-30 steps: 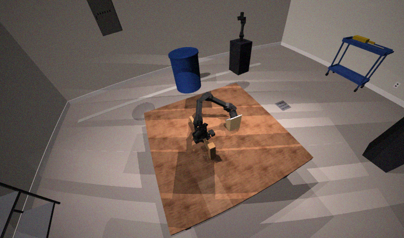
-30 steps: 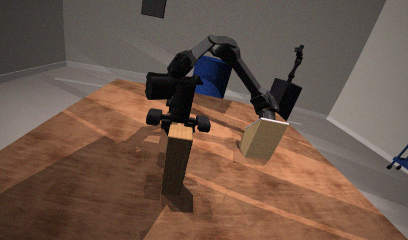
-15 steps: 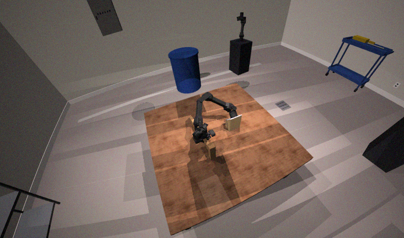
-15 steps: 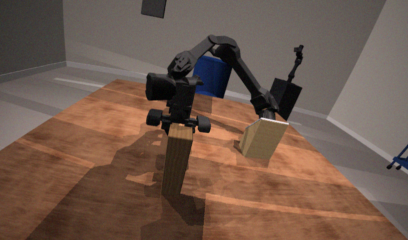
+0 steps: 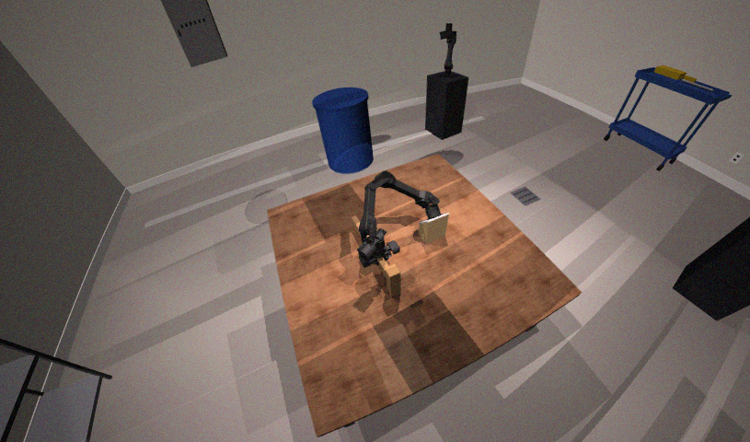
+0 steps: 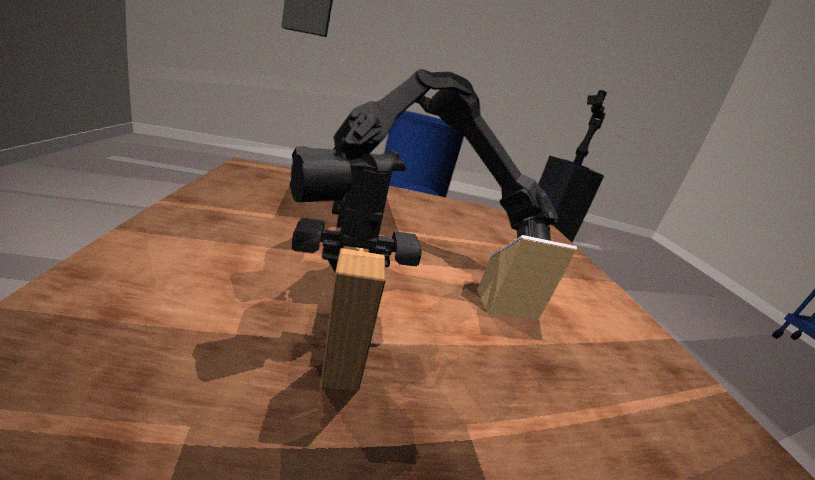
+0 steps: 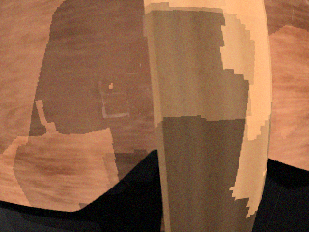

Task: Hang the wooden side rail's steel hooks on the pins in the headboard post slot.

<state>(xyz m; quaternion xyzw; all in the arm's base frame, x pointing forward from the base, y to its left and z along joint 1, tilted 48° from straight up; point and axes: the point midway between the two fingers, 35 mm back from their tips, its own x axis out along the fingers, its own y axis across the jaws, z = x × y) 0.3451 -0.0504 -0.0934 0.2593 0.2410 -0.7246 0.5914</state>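
The wooden headboard post lies 130 mm to the left of my gripper tip, 40 mm above it and 20 mm ahead of it.
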